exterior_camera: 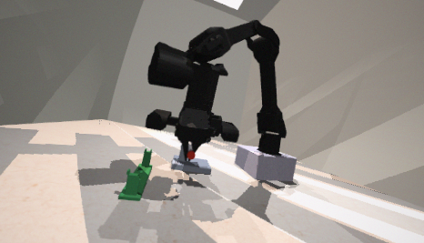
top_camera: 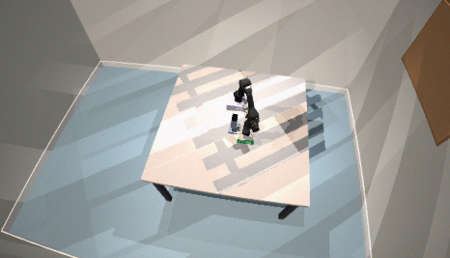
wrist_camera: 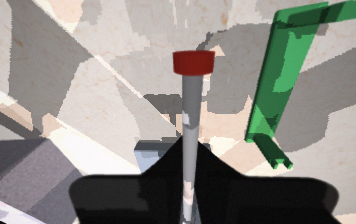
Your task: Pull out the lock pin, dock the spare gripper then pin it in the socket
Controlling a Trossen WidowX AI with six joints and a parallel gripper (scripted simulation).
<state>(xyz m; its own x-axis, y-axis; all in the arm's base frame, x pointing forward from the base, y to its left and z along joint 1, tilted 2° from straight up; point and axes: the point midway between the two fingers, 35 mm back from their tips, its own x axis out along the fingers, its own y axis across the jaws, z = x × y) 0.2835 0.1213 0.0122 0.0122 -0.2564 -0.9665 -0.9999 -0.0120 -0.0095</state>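
My gripper tip is 9 cm to the left of the mount and 1 cm past it. Also, from my gripper tip: spare gripper: 9 cm to the right, 8 cm above, 1 cm behind; green rack: 9 cm ahead, 3 cm to the left, 2 cm below.
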